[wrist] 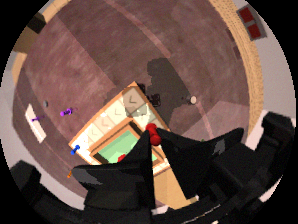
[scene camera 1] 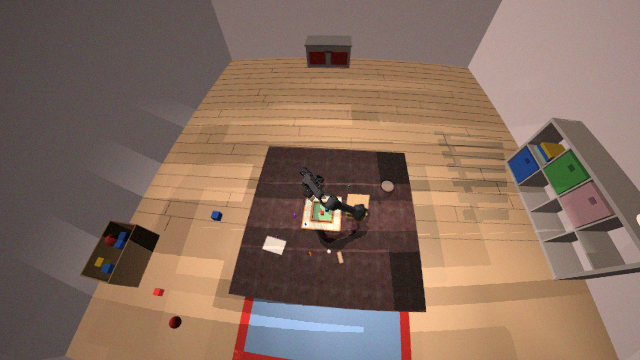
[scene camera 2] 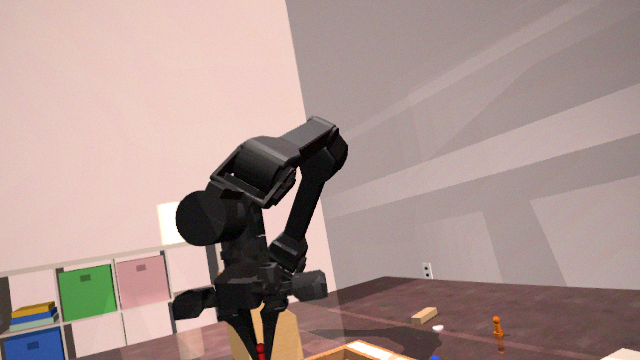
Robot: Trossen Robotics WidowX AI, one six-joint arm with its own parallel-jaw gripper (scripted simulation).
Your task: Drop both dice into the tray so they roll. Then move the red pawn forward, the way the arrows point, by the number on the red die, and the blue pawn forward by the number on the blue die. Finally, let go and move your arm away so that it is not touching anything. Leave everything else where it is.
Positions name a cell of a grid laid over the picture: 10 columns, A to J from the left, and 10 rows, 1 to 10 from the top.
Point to a green tray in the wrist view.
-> E7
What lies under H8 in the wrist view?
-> The gripper.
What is the gripper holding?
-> A red pawn.
